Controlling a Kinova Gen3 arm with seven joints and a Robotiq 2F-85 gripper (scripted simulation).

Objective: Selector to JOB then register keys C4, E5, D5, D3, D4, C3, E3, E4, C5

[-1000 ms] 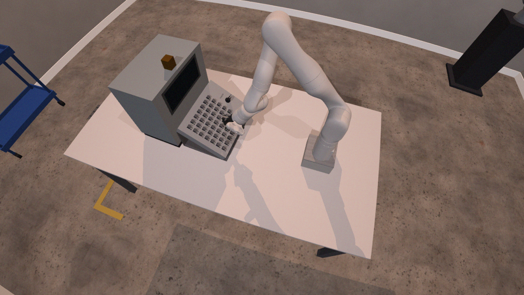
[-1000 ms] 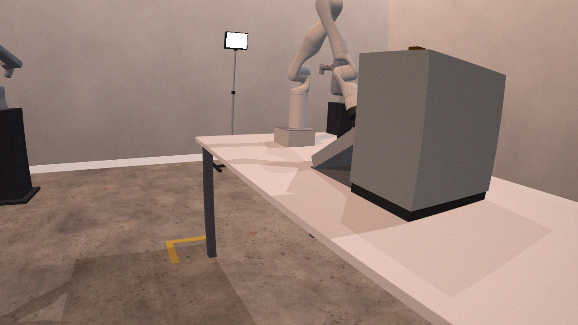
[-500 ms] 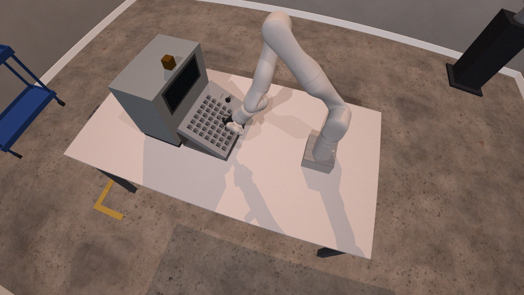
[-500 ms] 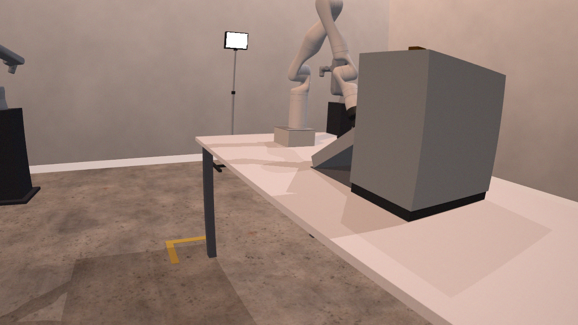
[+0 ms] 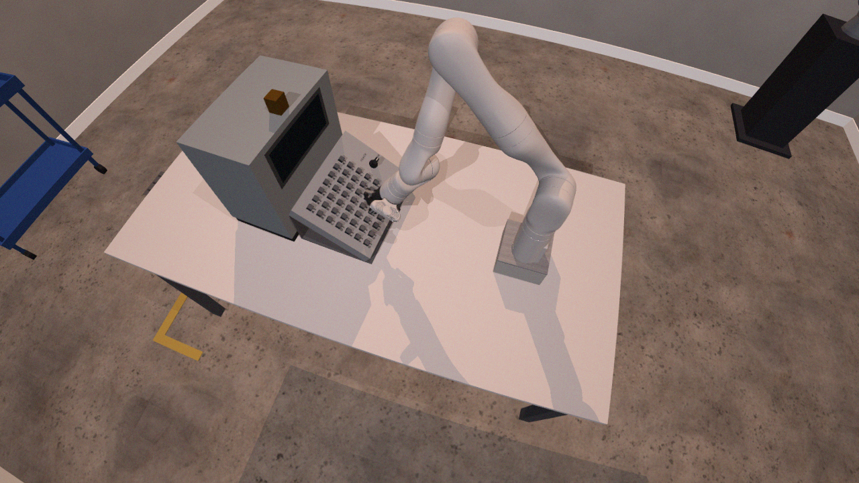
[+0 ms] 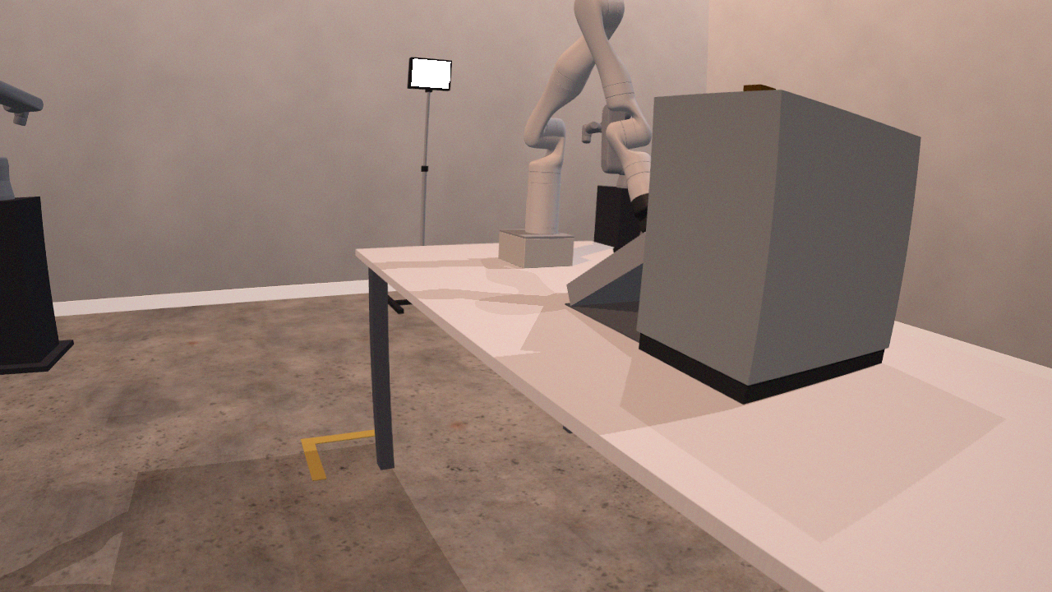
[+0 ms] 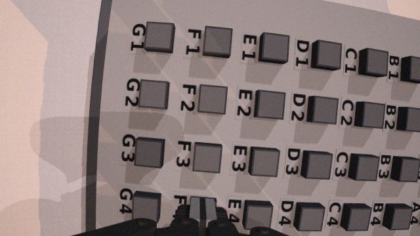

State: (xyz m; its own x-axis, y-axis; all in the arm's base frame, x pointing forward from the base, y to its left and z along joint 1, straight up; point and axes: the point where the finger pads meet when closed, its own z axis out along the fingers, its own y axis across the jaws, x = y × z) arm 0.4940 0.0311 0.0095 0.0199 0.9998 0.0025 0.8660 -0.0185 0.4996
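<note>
Right now my hand is 40 mm short of the key E5 and 30 mm to the left of it. The rest, counted from my hand: key D3 (70 mm ahead, 30 mm to the left, 20 mm above); key E3 (40 mm ahead, 30 mm to the left); key D5 (70 mm ahead, 40 mm to the right, 20 mm above).
</note>
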